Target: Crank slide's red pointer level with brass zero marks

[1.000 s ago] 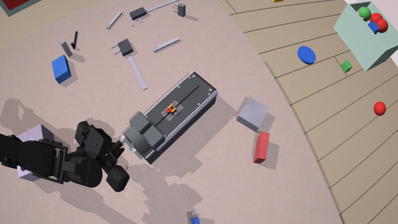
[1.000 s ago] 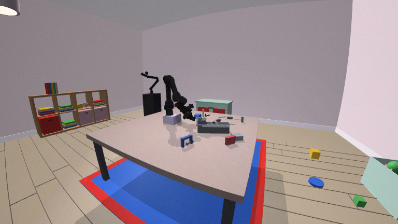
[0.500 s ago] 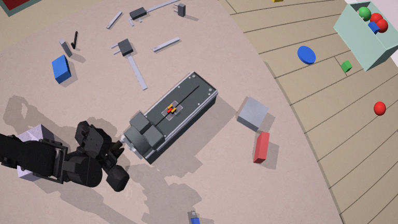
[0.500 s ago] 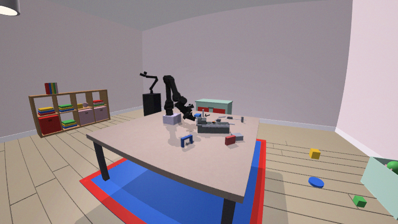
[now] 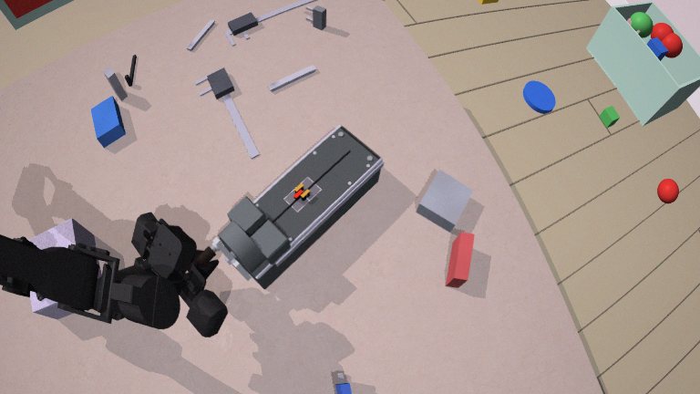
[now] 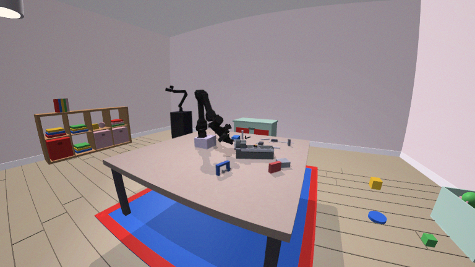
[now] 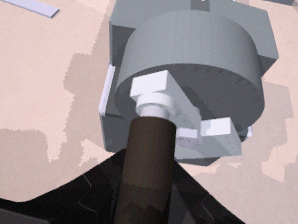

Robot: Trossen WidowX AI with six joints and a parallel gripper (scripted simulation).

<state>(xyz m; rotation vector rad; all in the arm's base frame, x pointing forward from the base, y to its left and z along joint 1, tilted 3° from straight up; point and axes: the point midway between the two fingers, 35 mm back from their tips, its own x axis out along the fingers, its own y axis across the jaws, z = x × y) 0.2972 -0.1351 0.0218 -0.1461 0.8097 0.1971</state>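
Right now the dark brown crank handle is 3 cm above my gripper tip and 2 cm behind it. Also, from my gripper tip: red pointer (16 cm ahead, 2 cm to the left, 1 cm below); red block (32 cm ahead, 18 cm to the right, 6 cm below); grey block (36 cm ahead, 8 cm to the right, 7 cm below).
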